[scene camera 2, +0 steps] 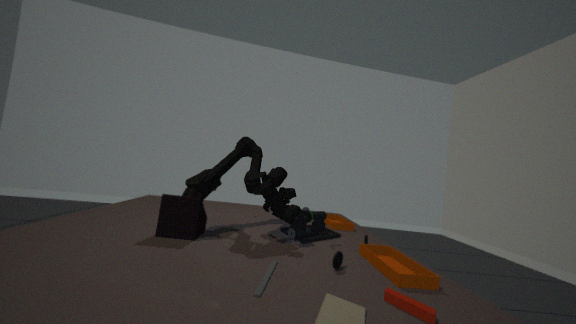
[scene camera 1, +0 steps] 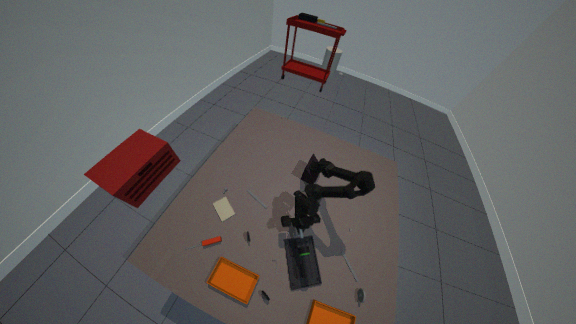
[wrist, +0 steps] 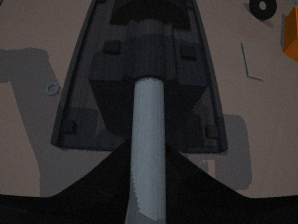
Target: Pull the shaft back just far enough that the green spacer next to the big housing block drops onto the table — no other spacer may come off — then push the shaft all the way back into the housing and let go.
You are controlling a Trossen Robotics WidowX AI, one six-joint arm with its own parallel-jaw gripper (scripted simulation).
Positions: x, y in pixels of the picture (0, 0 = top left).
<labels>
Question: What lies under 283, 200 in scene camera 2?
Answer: My gripper.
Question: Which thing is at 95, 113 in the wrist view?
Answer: A dark baseplate.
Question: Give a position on a dark baseplate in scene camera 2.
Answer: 304, 233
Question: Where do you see a dark baseplate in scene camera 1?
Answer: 304, 271
</labels>
